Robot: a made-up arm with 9 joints. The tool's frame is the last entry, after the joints.
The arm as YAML. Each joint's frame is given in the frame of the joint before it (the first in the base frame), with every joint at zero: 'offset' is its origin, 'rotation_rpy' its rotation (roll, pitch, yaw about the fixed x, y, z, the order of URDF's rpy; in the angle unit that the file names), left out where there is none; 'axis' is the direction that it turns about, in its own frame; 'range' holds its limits. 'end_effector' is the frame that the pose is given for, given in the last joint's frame.
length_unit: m
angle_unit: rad
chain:
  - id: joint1
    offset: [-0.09, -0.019, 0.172]
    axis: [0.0, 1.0, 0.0]
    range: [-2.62, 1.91]
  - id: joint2
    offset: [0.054, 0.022, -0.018]
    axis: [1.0, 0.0, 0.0]
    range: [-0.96, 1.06]
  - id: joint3
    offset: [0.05, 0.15, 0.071]
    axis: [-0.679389, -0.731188, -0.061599]
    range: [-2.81, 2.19]
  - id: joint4
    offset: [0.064, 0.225, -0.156]
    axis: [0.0, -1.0, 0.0]
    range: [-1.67, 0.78]
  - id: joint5
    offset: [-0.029, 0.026, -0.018]
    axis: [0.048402, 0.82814, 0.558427]
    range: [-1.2, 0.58]
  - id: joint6
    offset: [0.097, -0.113, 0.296]
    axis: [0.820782, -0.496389, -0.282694]
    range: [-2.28, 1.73]
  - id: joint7
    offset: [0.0, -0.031, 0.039]
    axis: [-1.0, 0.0, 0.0]
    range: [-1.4, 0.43]
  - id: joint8
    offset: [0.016, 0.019, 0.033]
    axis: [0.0, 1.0, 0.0]
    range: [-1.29, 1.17]
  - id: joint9
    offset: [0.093, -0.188, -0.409]
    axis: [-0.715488, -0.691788, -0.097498]
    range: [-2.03, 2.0]
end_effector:
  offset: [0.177, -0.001, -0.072]
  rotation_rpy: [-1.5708, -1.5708, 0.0]
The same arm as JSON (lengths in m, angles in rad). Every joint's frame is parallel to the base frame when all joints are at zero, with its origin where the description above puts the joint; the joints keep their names.
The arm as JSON. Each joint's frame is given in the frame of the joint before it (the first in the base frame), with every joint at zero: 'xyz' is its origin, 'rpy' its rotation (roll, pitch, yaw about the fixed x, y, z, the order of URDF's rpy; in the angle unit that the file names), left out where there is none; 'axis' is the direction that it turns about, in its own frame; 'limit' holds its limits. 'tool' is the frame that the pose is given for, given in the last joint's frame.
{"units": {"length": "m", "angle": "rad"}, "joints": [{"name": "joint1", "type": "revolute", "origin": {"xyz": [-0.09, -0.019, 0.172]}, "axis": "+y", "limit": {"lower": -2.62, "upper": 1.91}}, {"name": "joint2", "type": "revolute", "origin": {"xyz": [0.054, 0.022, -0.018]}, "axis": "+x", "limit": {"lower": -0.96, "upper": 1.06}}, {"name": "joint3", "type": "revolute", "origin": {"xyz": [0.05, 0.15, 0.071]}, "axis": [-0.679389, -0.731188, -0.061599], "limit": {"lower": -2.81, "upper": 2.19}}, {"name": "joint4", "type": "revolute", "origin": {"xyz": [0.064, 0.225, -0.156]}, "axis": "-y", "limit": {"lower": -1.67, "upper": 0.78}}, {"name": "joint5", "type": "revolute", "origin": {"xyz": [-0.029, 0.026, -0.018]}, "axis": [0.048402, 0.82814, 0.558427], "limit": {"lower": -1.2, "upper": 0.58}}, {"name": "joint6", "type": "revolute", "origin": {"xyz": [0.097, -0.113, 0.296]}, "axis": [0.820782, -0.496389, -0.282694], "limit": {"lower": -2.28, "upper": 1.73}}, {"name": "joint7", "type": "revolute", "origin": {"xyz": [0.0, -0.031, 0.039]}, "axis": "-x", "limit": {"lower": -1.4, "upper": 0.43}}, {"name": "joint8", "type": "revolute", "origin": {"xyz": [0.016, 0.019, 0.033]}, "axis": "+y", "limit": {"lower": -1.29, "upper": 1.17}}, {"name": "joint9", "type": "revolute", "origin": {"xyz": [0.093, -0.188, -0.409]}, "axis": [-0.715488, -0.691788, -0.097498], "limit": {"lower": -2.03, "upper": 2.0}}], "tool": {"origin": {"xyz": [0.177, -0.001, -0.072], "rpy": [-1.5708, -1.5708, 0.0]}}}
